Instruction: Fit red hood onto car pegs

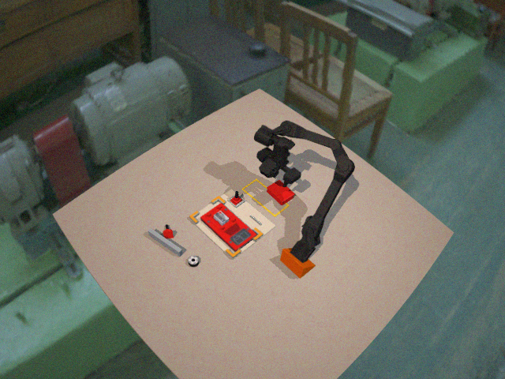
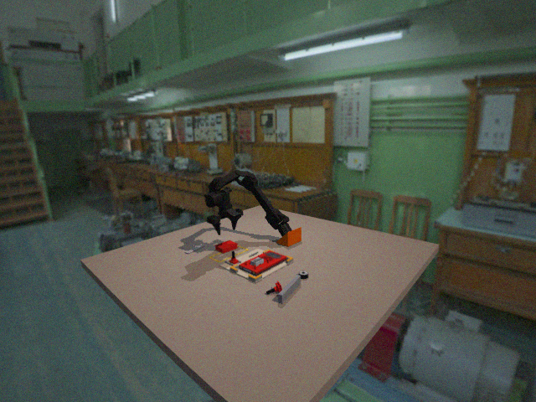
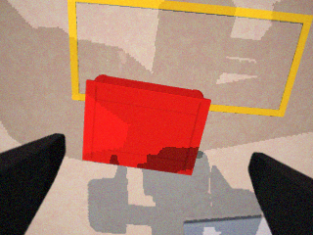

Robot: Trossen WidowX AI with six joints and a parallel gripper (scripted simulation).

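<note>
The red hood is 8 cm below my gripper tip, 3 cm to the right of it and 1 cm behind it. Round my gripper tip: grey engine block: 25 cm to the left, 7 cm below, 6 cm ahead; then beige jig: 23 cm to the left, 9 cm below, 3 cm ahead; then small round wheel: 45 cm to the left, 9 cm below.
</note>
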